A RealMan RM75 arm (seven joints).
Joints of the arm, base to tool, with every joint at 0 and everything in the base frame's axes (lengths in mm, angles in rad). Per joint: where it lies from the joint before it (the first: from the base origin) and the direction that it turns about. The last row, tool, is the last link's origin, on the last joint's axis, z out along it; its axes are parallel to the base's.
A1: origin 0 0 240.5 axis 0 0 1
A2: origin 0 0 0 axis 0 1 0
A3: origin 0 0 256 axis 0 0 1
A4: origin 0 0 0 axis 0 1 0
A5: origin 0 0 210 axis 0 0 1
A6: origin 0 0 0 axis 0 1 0
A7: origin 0 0 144 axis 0 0 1
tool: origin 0 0 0
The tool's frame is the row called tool.
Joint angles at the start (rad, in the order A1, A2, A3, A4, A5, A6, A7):
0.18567, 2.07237, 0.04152, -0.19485, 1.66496, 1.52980, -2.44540
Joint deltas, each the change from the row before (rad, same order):
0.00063, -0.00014, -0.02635, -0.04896, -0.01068, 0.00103, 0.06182
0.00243, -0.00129, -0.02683, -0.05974, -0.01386, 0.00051, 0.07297
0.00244, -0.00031, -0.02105, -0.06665, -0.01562, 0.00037, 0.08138
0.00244, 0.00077, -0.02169, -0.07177, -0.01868, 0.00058, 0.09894
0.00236, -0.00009, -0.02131, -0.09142, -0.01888, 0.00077, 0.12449
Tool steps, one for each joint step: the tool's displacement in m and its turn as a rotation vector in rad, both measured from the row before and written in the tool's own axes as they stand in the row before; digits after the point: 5 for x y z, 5 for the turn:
-0.00474, -0.00268, 0.00246, -0.03362, 0.01425, 0.01205
-0.00679, -0.00364, 0.00369, -0.03703, 0.01663, 0.01130
-0.00832, -0.00431, 0.00352, -0.03200, 0.01653, 0.01371
-0.00899, -0.00355, 0.00367, -0.03273, 0.02112, 0.02694
-0.01354, -0.00491, 0.00384, -0.02992, 0.02269, 0.03181

